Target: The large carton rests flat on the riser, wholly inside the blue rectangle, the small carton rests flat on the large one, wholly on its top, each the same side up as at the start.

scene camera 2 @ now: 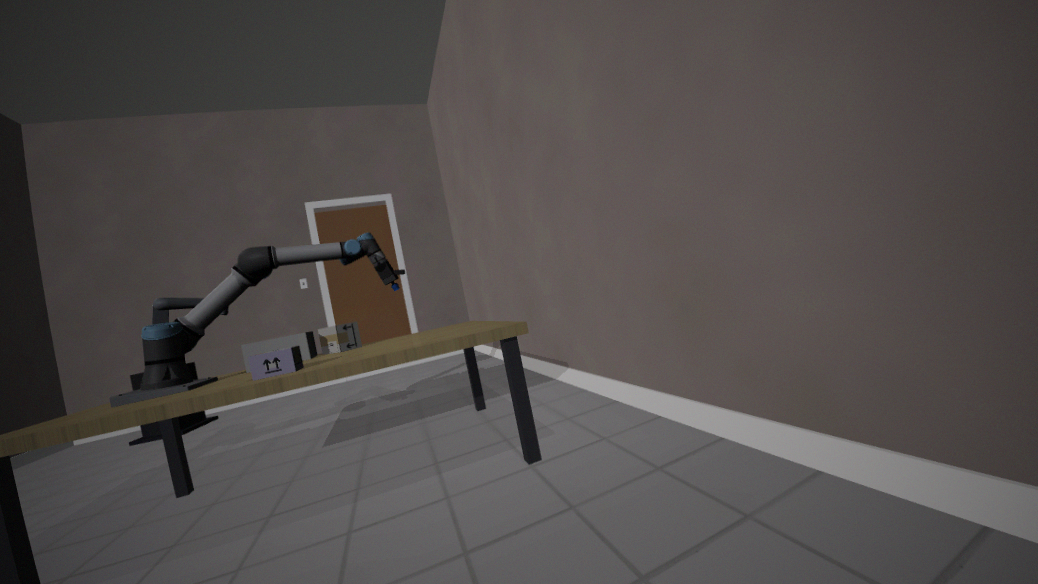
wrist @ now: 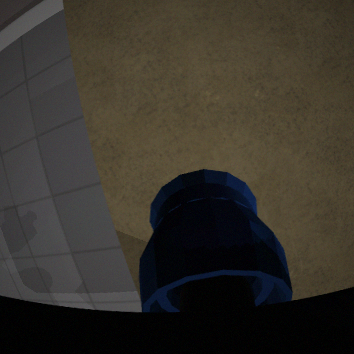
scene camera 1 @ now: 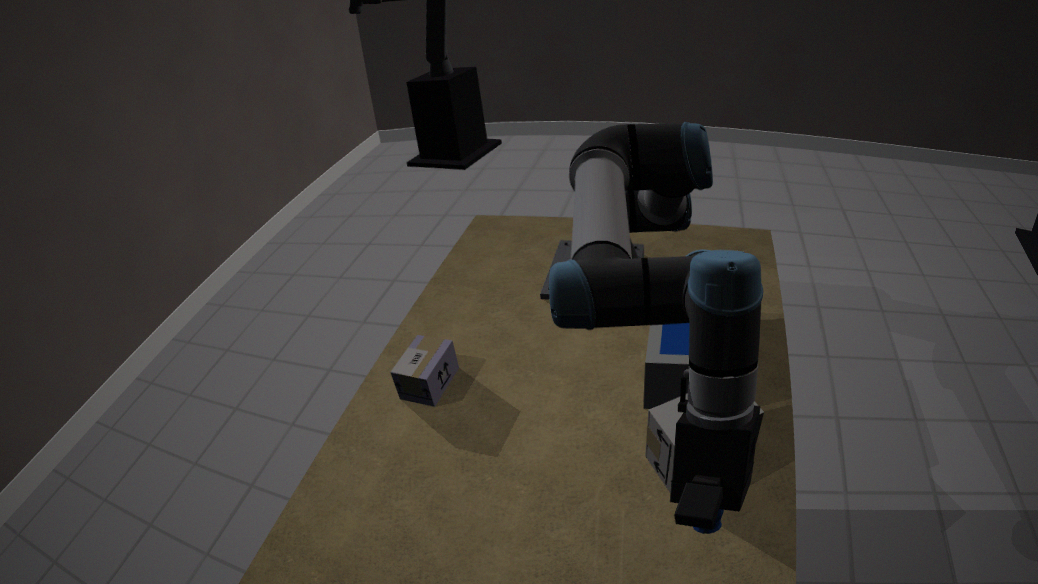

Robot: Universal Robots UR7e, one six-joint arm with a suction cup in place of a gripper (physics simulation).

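The small carton (scene camera 1: 424, 370) (scene camera 2: 272, 363) is pale lilac and stands on the table, arrows upright on its side. The large carton (scene camera 1: 659, 444) (scene camera 2: 349, 337) is light grey and stands on the table by the near end of the riser (scene camera 1: 664, 383) (scene camera 2: 279, 342); the arrows on its visible side lie sideways. The arm hides much of it in scene camera 1. The blue rectangle (scene camera 1: 675, 339) on the riser's top is partly hidden. My gripper, a blue suction cup (scene camera 1: 707, 525) (scene camera 2: 394, 286) (wrist: 204, 192), is tilted high above the table, apart from both cartons, and holds nothing.
The table (scene camera 1: 551, 472) (scene camera 2: 464, 330) (wrist: 215, 90) has its edge beside my cup in the wrist view. The arm's base plate (scene camera 1: 556, 274) is bolted at the table's far part. A dark pedestal (scene camera 1: 446, 116) with another arm stands on the floor behind.
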